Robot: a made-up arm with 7 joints.
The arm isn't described. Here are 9 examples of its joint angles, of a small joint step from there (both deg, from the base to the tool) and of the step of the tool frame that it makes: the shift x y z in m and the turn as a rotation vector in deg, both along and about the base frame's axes.
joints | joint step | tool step
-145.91 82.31 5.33 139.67 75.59 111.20 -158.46 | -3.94 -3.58 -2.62 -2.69 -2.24 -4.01 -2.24 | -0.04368 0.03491 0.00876 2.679 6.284 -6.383
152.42 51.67 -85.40 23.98 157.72 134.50 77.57 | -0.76 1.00 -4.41 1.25 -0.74 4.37 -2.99 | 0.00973 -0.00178 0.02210 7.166 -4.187 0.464
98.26 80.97 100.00 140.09 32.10 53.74 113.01 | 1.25 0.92 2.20 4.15 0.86 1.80 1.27 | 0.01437 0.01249 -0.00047 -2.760 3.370 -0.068
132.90 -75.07 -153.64 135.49 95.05 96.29 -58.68 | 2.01 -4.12 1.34 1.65 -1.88 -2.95 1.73 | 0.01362 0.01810 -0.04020 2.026 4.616 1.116
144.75 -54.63 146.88 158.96 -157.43 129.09 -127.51 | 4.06 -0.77 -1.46 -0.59 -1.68 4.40 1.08 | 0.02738 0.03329 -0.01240 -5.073 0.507 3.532
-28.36 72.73 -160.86 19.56 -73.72 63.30 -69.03 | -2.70 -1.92 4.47 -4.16 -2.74 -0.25 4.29 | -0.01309 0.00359 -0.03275 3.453 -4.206 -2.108
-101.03 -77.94 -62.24 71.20 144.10 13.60 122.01 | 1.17 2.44 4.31 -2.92 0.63 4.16 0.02 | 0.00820 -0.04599 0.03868 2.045 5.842 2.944
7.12 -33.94 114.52 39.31 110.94 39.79 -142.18 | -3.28 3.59 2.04 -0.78 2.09 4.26 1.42 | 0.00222 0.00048 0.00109 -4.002 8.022 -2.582
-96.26 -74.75 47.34 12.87 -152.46 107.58 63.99 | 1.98 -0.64 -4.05 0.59 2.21 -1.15 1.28 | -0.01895 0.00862 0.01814 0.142 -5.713 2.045
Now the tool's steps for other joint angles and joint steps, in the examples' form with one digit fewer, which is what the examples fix.
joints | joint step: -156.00 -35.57 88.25 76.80 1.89 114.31 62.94 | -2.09 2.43 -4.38 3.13 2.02 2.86 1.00
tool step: -0.0244 -0.0128 0.0308 -1.59 -4.81 -6.40
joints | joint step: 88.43 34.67 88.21 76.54 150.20 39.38 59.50 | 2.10 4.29 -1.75 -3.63 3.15 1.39 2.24
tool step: -0.0084 0.0029 -0.0399 -9.66 -2.89 2.86
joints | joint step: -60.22 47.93 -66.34 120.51 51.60 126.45 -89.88 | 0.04 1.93 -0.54 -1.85 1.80 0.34 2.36
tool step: -0.0034 -0.0019 -0.0220 3.03 0.00 -3.39
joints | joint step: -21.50 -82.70 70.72 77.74 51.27 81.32 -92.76 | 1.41 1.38 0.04 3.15 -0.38 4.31 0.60
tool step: -0.0313 0.0021 0.0020 -2.22 2.57 1.89
